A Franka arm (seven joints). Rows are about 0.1 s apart.
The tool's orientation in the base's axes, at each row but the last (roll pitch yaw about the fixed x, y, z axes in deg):
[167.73 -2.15 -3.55]
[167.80 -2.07 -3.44]
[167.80 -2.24 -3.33]
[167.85 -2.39 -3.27]
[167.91 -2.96 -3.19]
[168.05 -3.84 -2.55]
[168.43 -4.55 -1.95]
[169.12 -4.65 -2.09]
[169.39 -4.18 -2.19]
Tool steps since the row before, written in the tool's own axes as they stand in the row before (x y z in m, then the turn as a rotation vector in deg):
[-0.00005 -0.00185 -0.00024 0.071 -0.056 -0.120]
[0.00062 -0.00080 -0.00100 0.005 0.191 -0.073]
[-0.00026 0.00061 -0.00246 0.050 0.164 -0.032]
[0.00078 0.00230 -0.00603 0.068 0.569 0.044]
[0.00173 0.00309 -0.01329 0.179 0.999 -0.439]
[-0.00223 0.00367 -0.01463 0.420 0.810 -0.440]
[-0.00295 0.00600 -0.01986 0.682 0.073 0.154]
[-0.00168 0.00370 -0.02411 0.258 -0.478 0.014]
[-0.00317 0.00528 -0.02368 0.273 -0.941 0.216]
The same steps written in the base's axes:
[0.00007 0.00186 -0.00016 0.072 0.076 0.108]
[0.00065 0.00096 0.00083 -0.009 -0.171 0.112]
[-0.00036 -0.00006 0.00252 0.038 -0.156 0.068]
[0.00046 -0.00101 0.00641 0.032 -0.568 0.080]
[0.00101 -0.00029 0.01371 0.096 -0.892 0.647]
[-0.00326 -0.00042 0.01489 0.347 -0.718 0.625]
[-0.00464 -0.00174 0.02036 0.687 -0.126 -0.082]
[-0.00361 0.00105 0.02416 0.282 0.457 -0.083]
[-0.00496 -0.00064 0.02395 0.334 0.873 -0.365]

